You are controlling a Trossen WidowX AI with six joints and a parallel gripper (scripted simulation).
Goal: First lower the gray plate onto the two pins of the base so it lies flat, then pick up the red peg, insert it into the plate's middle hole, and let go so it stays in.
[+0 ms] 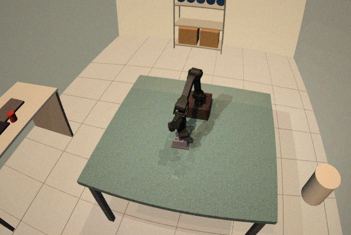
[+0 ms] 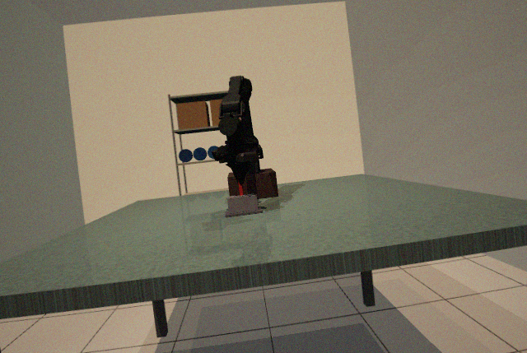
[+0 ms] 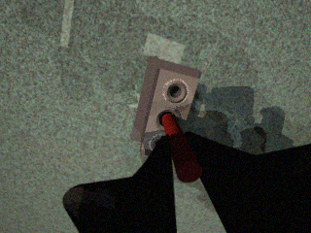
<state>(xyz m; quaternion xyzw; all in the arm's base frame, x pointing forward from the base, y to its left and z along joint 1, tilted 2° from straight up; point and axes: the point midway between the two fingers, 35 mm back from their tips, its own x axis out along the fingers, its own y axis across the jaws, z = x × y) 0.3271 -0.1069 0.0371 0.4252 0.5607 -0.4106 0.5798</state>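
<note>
Now: gripper tip right at the red peg. The rest, counted from my gripper tip: gray plate (50 mm below); then base (90 mm below).
</note>
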